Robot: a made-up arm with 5 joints. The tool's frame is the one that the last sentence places.
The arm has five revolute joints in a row. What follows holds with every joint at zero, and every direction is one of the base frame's.
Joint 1 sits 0.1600 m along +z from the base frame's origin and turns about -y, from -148.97 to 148.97 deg.
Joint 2 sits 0.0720 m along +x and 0.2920 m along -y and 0.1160 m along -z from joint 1 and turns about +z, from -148.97 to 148.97 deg.
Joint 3 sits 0.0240 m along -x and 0.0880 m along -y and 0.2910 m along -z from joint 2 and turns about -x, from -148.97 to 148.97 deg.
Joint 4 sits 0.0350 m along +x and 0.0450 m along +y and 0.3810 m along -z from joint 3 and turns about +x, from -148.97 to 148.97 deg.
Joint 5 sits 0.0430 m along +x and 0.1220 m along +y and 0.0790 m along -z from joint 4 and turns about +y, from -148.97 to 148.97 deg.
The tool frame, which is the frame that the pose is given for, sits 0.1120 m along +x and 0.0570 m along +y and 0.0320 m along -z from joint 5; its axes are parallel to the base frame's.
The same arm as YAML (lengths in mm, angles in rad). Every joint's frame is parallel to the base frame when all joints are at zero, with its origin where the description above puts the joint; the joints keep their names.
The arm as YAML. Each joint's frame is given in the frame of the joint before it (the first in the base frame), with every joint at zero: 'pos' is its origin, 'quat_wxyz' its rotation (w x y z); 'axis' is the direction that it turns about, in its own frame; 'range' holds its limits. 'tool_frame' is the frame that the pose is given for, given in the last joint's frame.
length_unit: mm
angle_unit: rad
joints:
  - joint: joint 1
    pos: [0.0, 0.0, 160.0]
    quat_wxyz: [1.0, 0.0, 0.0, 0.0]
    axis: "-y"
    range: [-2.6, 2.6]
  - joint: joint 2
    pos: [72.0, -292.0, -116.0]
    quat_wxyz: [1.0, 0.0, 0.0, 0.0]
    axis: "+z"
    range: [-2.6, 2.6]
  - joint: joint 3
    pos: [-24.0, -88.0, -291.0]
    quat_wxyz: [1.0, 0.0, 0.0, 0.0]
    axis: "-x"
    range: [-2.6, 2.6]
  - joint: joint 4
    pos: [35.0, 45.0, -381.0]
    quat_wxyz: [1.0, 0.0, 0.0, 0.0]
    axis: "+x"
    range: [-2.6, 2.6]
  - joint: joint 5
    pos: [43.0, 122.0, -79.0]
    quat_wxyz: [1.0, 0.0, 0.0, 0.0]
    axis: "+y"
    range: [-2.6, 2.6]
tool_frame:
  pos: [112.0, 57.0, -32.0]
  quat_wxyz: [1.0, 0.0, 0.0, 0.0]

